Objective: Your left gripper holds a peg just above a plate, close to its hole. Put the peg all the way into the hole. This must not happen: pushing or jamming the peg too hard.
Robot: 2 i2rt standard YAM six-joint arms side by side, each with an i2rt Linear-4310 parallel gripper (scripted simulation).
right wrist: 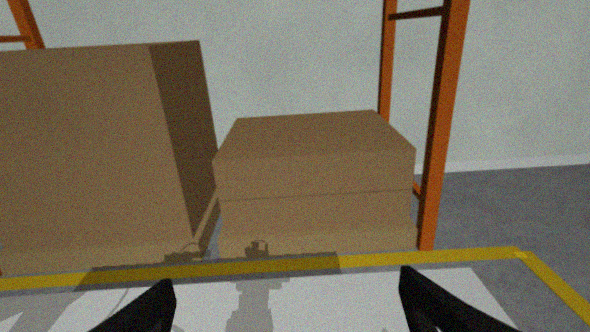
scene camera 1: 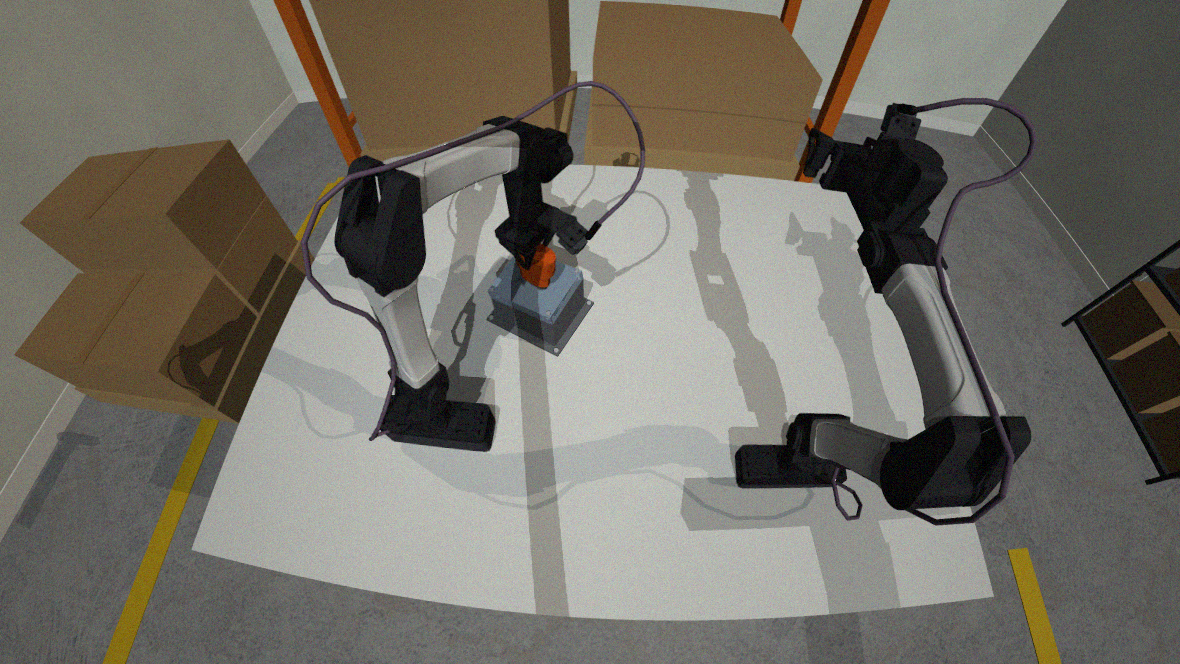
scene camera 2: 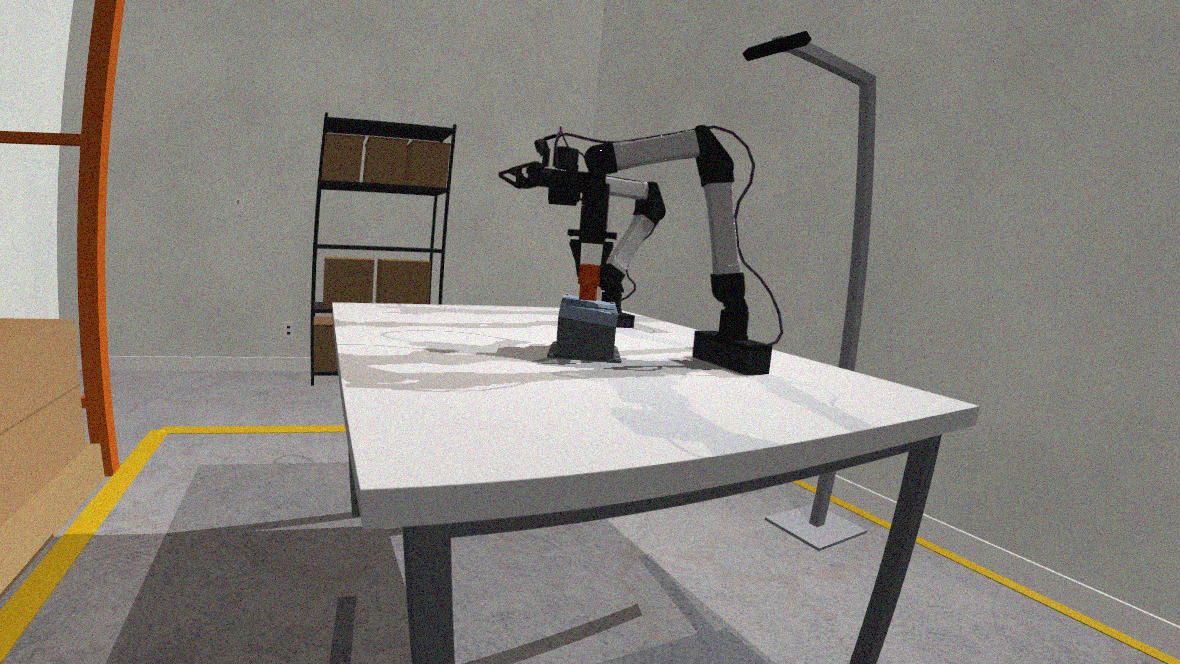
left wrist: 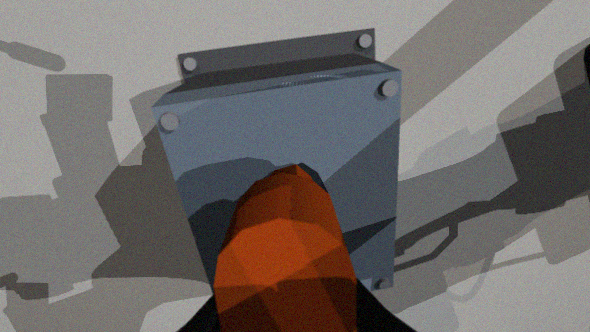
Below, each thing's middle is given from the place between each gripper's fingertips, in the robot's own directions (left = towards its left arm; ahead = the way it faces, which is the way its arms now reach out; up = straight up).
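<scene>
Blue-grey plate [scene camera 1: 508,289]: my left hand is 80 mm above it. Orange peg [scene camera 1: 542,268]: 20 mm below my left hand.
The orange peg is 28 cm below my right hand [scene camera 1: 839,135], 9 cm behind it and 48 cm to the left of it. The blue-grey plate is 34 cm below my right hand, likewise 9 cm behind it and 48 cm to the left of it.
</scene>
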